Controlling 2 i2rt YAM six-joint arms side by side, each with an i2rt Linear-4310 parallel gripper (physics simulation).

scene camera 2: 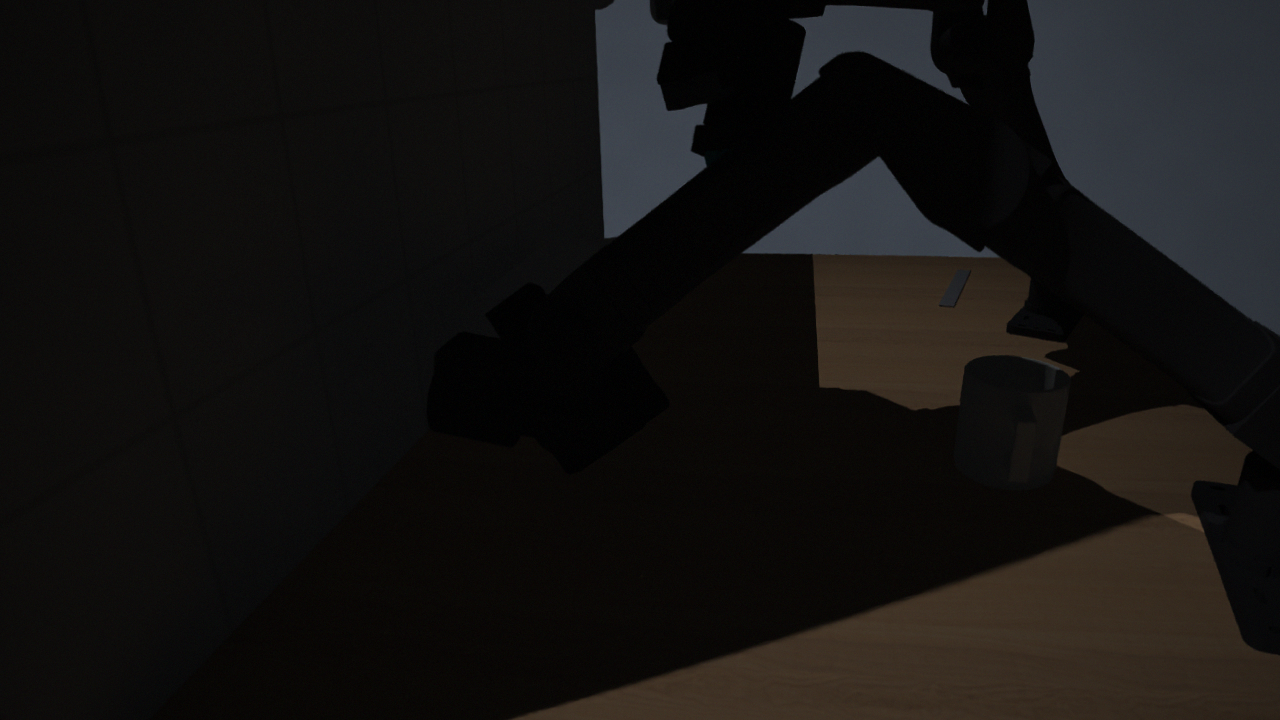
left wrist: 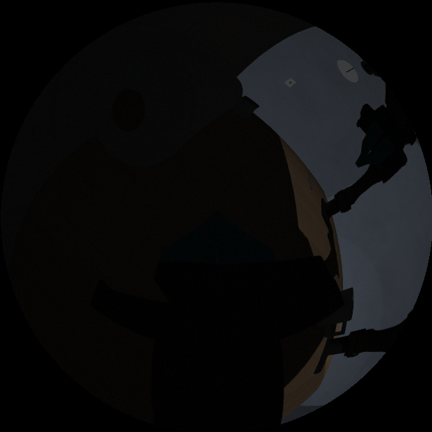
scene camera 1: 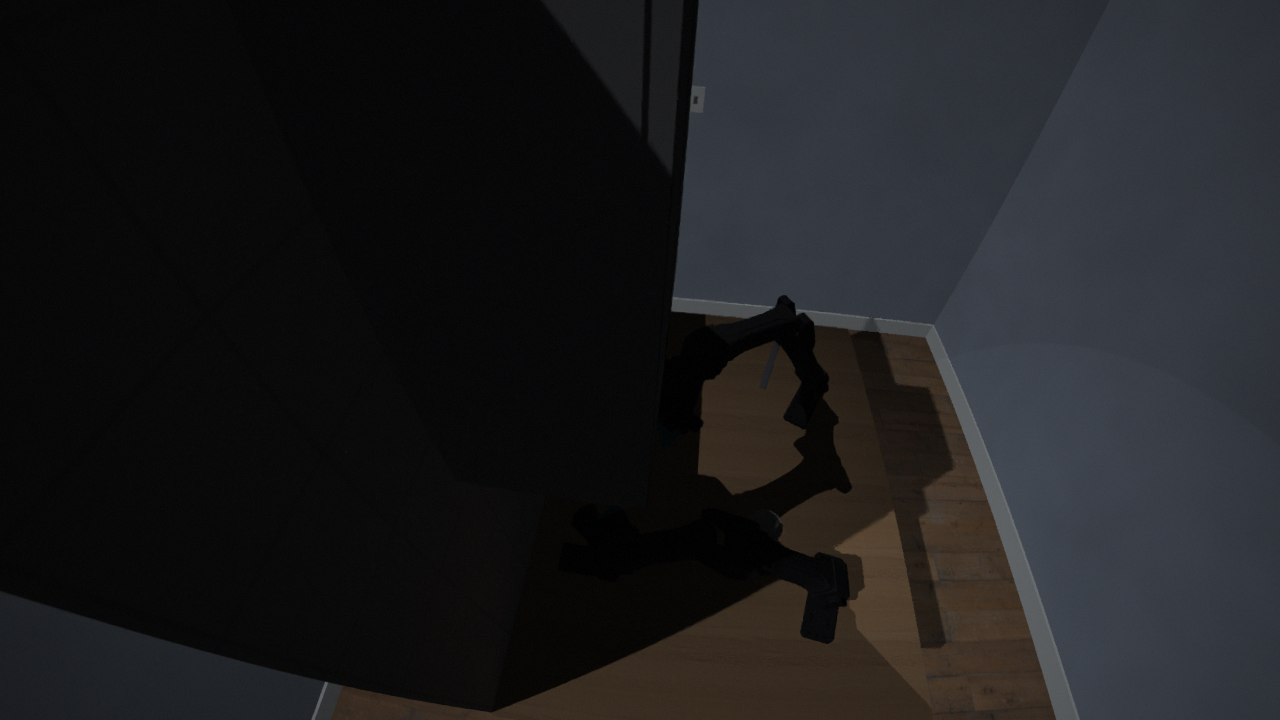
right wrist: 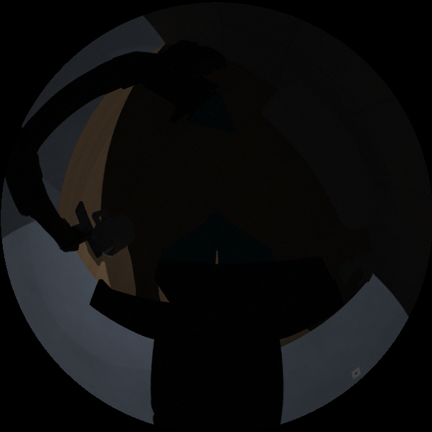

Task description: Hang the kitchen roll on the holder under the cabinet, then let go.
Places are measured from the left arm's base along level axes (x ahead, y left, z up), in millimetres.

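Pixels of known places: right gripper, fingertip midpoint: (scene camera 1: 664,447); left arm's base, link origin: (scene camera 2: 1268,566) (scene camera 1: 822,597); right arm's base, link origin: (scene camera 2: 1051,316) (scene camera 1: 805,400).
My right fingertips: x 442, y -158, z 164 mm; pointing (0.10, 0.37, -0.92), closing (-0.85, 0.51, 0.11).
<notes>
For each thing: its middle in the pictures, then the offset to it from my right fingertips. Level surfaces: height alone.
- counter, surface height: dz -164 mm
- grey mug, body centre: (scene camera 2: 1012,423) (scene camera 1: 760,537) dx -265, dy +82, dz -116 mm
- flat grey strip, body centre: (scene camera 2: 955,287) (scene camera 1: 770,363) dx -189, dy -496, dz -163 mm
The scene is very dark. A grey round end with a dark hole, apparently the kitchen roll (left wrist: 142,151), shows at the upper left of the left wrist view; its support cannot be made out. The cabinet (scene camera 1: 537,313) hides much of scene camera 1. The holder cannot be made out. My left gripper (left wrist: 216,217) (right wrist: 232,131) is shut and empty, apart from the roll, with its fingers lost in shadow in scene camera 2. My right gripper (right wrist: 216,217) (left wrist: 357,163) (scene camera 2: 709,156) is shut and empty, pointing down over the counter (scene camera 2: 895,644).
A grey mug (scene camera 2: 1009,429) (right wrist: 117,234) stands near the arm bases. A flat grey strip (scene camera 2: 955,288) (scene camera 1: 768,365) lies farther back. A tiled wall (scene camera 2: 223,268) rises at the left of scene camera 2. A clock (left wrist: 345,71) hangs on the far wall.
</notes>
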